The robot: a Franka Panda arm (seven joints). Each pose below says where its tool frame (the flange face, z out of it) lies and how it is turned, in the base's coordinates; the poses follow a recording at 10 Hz.
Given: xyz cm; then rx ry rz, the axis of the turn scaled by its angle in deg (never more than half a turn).
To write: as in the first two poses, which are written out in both.
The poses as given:
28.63 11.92 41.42 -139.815 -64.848 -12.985
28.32 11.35 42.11 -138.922 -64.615 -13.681
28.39 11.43 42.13 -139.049 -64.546 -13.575
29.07 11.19 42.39 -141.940 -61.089 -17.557
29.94 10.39 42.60 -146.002 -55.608 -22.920
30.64 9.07 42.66 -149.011 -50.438 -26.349
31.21 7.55 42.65 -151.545 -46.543 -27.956
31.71 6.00 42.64 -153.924 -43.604 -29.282
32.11 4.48 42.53 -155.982 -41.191 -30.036
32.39 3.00 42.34 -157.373 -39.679 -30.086
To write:
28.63 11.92 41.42 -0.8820 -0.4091 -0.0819 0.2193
28.32 11.35 42.11 -0.8797 -0.4091 -0.0866 0.2265
28.39 11.43 42.13 -0.8802 -0.4086 -0.0859 0.2258
29.07 11.19 42.39 -0.8919 -0.3839 -0.1103 0.2120
29.94 10.39 42.60 -0.9075 -0.3456 -0.1425 0.1916
30.64 9.07 42.66 -0.9193 -0.3112 -0.1626 0.1779
31.21 7.55 42.65 -0.9285 -0.2852 -0.1713 0.1652
31.71 6.00 42.64 -0.9356 -0.2650 -0.1780 0.1509
32.11 4.48 42.53 -0.9414 -0.2486 -0.1813 0.1383
32.39 3.00 42.34 -0.9453 -0.2383 -0.1807 0.1300

